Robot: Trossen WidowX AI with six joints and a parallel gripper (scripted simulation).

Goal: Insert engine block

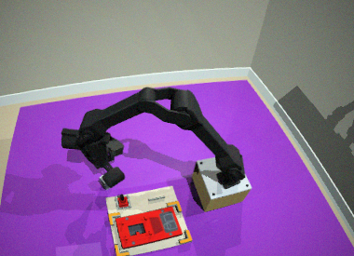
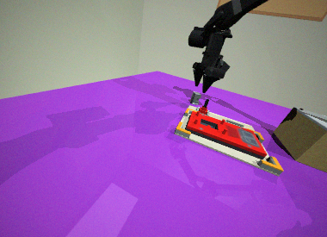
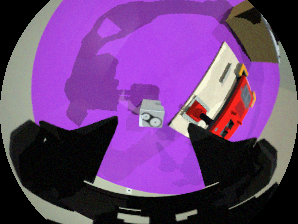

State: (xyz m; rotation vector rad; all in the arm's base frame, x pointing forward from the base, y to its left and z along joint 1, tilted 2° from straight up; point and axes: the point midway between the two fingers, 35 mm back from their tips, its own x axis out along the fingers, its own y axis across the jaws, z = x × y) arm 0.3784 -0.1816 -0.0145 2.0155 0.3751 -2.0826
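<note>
Right now my gripper tip is 40 mm above the dark grey engine block. The rest, counted from my gripper tip: red-and-black post: 90 mm to the left, 30 mm below, 30 mm behind.
</note>
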